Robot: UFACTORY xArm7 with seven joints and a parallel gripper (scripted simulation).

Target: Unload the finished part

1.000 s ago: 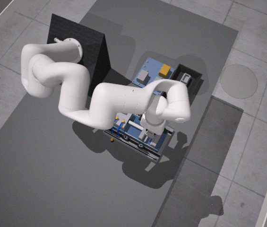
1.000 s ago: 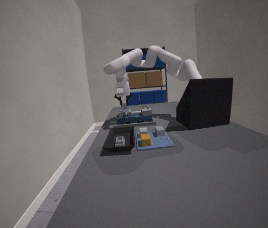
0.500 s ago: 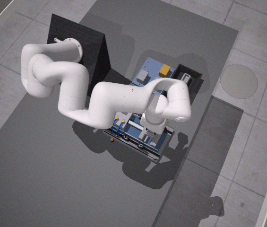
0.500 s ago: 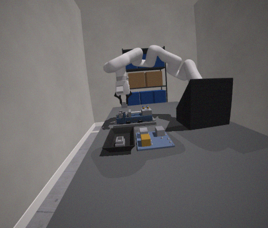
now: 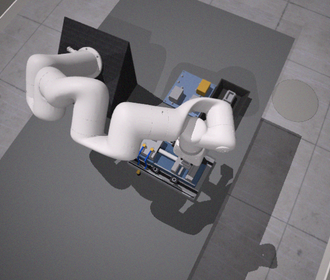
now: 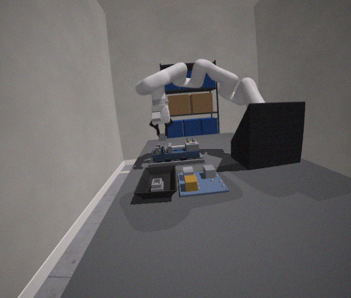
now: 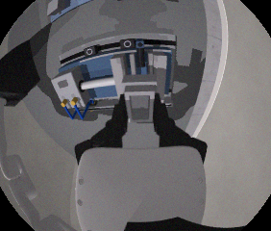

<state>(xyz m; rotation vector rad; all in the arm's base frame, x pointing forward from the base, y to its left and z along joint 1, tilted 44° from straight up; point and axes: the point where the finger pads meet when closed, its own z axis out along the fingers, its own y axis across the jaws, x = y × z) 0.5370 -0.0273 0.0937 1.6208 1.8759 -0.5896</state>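
My hand is 13 cm above the blue vise, 6 cm past it and 1 cm to the left of it. The rest, counted from my hand: yellow blank: 35 cm to the left, 15 cm behind, 14 cm below.
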